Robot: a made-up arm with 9 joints. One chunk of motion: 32 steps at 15 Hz.
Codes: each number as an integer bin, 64 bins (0 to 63) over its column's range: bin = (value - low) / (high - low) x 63, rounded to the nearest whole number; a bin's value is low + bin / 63 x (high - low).
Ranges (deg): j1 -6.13..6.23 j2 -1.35..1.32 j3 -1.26..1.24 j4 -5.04..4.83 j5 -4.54..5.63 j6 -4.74..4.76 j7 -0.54..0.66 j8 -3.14..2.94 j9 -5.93..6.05
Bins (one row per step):
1: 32 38 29 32 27 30 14 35 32
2: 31 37 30 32 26 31 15 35 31
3: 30 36 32 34 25 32 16 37 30
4: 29 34 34 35 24 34 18 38 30
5: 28 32 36 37 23 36 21 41 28
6: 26 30 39 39 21 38 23 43 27
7: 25 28 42 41 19 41 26 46 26
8: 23 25 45 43 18 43 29 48 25
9: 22 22 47 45 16 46 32 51 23
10: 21 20 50 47 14 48 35 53 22
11: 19 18 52 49 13 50 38 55 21
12: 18 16 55 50 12 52 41 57 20
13: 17 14 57 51 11 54 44 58 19
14: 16 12 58 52 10 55 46 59 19
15: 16 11 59 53 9 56 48 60 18
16: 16 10 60 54 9 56 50 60 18
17: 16 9 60 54 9 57 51 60 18
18: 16 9 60 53 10 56 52 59 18
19: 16 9 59 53 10 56 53 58 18
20: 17 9 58 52 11 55 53 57 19
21: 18 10 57 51 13 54 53 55 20
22: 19 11 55 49 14 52 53 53 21
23: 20 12 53 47 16 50 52 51 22
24: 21 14 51 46 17 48 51 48 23
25: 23 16 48 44 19 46 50 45 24
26: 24 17 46 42 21 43 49 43 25
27: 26 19 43 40 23 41 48 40 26
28: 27 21 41 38 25 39 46 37 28
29: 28 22 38 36 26 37 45 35 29
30: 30 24 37 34 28 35 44 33 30
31: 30 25 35 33 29 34 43 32 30
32: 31 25 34 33 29 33 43 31 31
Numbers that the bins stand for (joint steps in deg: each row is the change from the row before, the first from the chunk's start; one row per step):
1: 0.148 0.260 -0.109 -0.027 -0.181 -0.216 -0.273 0.238 0.155
2: -0.048 0.218 -0.070 -0.027 -0.343 -0.065 -0.254 0.238 -0.035
3: -0.244 0.176 0.010 0.287 -0.504 0.085 -0.235 0.431 -0.225
4: -0.440 0.091 0.089 0.443 -0.666 0.387 -0.197 0.527 -0.225
5: -0.637 0.006 0.169 0.757 -0.827 0.689 -0.140 0.817 -0.606
6: -1.029 -0.079 0.288 1.070 -1.150 0.990 -0.102 1.010 -0.796
7: -1.225 -0.163 0.407 1.383 -1.473 1.443 -0.045 1.299 -0.986
8: -1.618 -0.290 0.526 1.697 -1.634 1.744 0.012 1.492 -1.176
9: -1.814 -0.418 0.605 2.010 -1.957 2.197 0.070 1.782 -1.556
10: -2.010 -0.502 0.724 2.323 -2.280 2.498 0.127 1.975 -1.747
11: -2.402 -0.587 0.803 2.637 -2.441 2.800 0.184 2.168 -1.937
12: -2.599 -0.672 0.923 2.793 -2.603 3.101 0.241 2.361 -2.127
13: -2.795 -0.757 1.002 2.950 -2.764 3.403 0.298 2.457 -2.317
14: -2.991 -0.841 1.042 3.107 -2.926 3.554 0.336 2.554 -2.317
15: -2.991 -0.884 1.081 3.263 -3.087 3.704 0.374 2.650 -2.507
16: -2.991 -0.926 1.121 3.420 -3.087 3.704 0.412 2.650 -2.507
17: -2.991 -0.969 1.121 3.420 -3.087 3.855 0.431 2.650 -2.507
18: -2.991 -0.969 1.121 3.263 -2.926 3.704 0.450 2.554 -2.507
19: -2.991 -0.969 1.081 3.263 -2.926 3.704 0.470 2.457 -2.507
20: -2.795 -0.969 1.042 3.107 -2.764 3.554 0.470 2.361 -2.317
21: -2.599 -0.926 1.002 2.950 -2.441 3.403 0.470 2.168 -2.127
22: -2.402 -0.884 0.923 2.637 -2.280 3.101 0.470 1.975 -1.937
23: -2.206 -0.841 0.843 2.323 -1.957 2.800 0.450 1.782 -1.747
24: -2.010 -0.757 0.764 2.167 -1.796 2.498 0.431 1.492 -1.556
25: -1.618 -0.672 0.645 1.853 -1.473 2.197 0.412 1.203 -1.366
26: -1.421 -0.630 0.565 1.540 -1.150 1.744 0.393 1.010 -1.176
27: -1.029 -0.545 0.446 1.227 -0.827 1.443 0.374 0.720 -0.986
28: -0.833 -0.460 0.367 0.913 -0.504 1.141 0.336 0.431 -0.606
29: -0.637 -0.418 0.248 0.600 -0.343 0.839 0.317 0.238 -0.415
30: -0.244 -0.333 0.208 0.287 -0.020 0.538 0.298 0.045 -0.225
31: -0.244 -0.290 0.129 0.130 0.141 0.387 0.279 -0.052 -0.225
32: -0.048 -0.290 0.089 0.130 0.141 0.236 0.279 -0.148 -0.035

